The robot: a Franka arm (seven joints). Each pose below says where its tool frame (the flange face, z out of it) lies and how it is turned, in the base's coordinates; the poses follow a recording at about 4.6 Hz.
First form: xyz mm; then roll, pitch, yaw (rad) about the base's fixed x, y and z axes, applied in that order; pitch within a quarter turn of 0, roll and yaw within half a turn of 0.
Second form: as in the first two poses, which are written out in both.
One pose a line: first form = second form
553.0 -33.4 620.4 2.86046 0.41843 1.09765 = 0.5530 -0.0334 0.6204 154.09 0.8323 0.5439 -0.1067
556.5 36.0 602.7 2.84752 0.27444 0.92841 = 0.5565 0.0360 0.6027 158.05 0.8834 0.4651 -0.0571
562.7 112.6 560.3 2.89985 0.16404 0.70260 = 0.5627 0.1126 0.5603 163.81 0.9349 0.3533 -0.0354
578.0 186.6 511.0 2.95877 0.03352 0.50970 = 0.5780 0.1866 0.5110 169.38 0.9673 0.2536 0.0069
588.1 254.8 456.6 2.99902 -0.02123 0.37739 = 0.5881 0.2548 0.4566 172.21 0.9821 0.1868 0.0238
